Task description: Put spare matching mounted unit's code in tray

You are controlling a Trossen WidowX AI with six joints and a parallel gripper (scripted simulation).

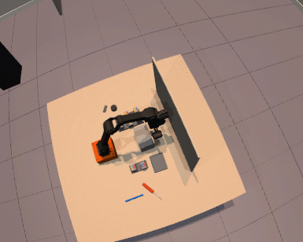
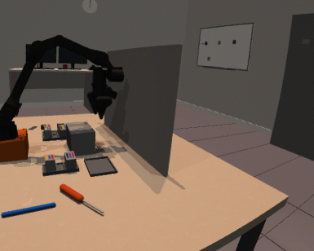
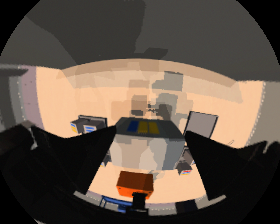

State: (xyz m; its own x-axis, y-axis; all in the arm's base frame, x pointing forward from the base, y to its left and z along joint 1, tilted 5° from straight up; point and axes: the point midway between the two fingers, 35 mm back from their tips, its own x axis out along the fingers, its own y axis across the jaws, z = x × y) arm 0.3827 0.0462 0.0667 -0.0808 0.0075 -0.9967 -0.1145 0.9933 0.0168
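My gripper tip is 22 cm to the right of the dark spare, 9 cm past it and 9 cm above it. Also, from my gripper tip: mounted unit 9 cm below, 9 cm behind; grey panel 14 cm ahead, 8 cm above, 2 cm to the left; blue marker pen 41 cm to the right, 26 cm behind, 13 cm below.
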